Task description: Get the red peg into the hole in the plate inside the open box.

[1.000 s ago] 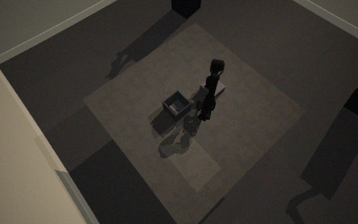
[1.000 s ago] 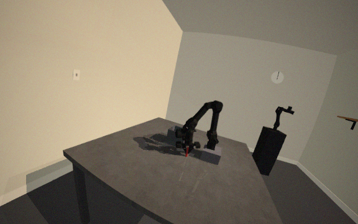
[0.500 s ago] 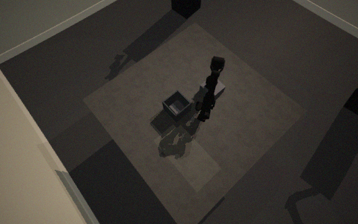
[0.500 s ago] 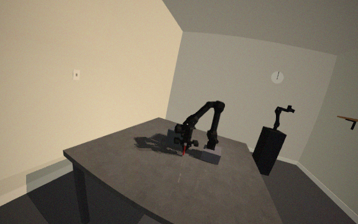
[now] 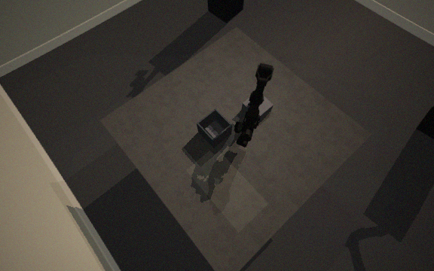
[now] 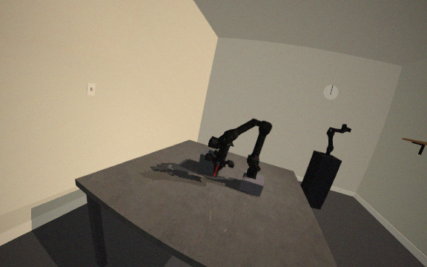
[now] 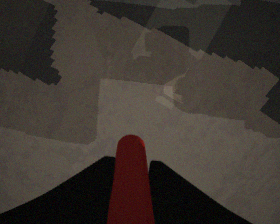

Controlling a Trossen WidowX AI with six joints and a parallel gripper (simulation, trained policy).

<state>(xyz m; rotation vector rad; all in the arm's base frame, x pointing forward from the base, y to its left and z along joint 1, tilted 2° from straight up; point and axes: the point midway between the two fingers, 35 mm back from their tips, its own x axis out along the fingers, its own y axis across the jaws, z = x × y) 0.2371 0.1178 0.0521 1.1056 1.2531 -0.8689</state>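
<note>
My gripper tip is now 7 cm short of the plate, 20 cm to the left of it and 5 cm above it. The rest, counted from my gripper tip: red peg 1 cm above.
</note>
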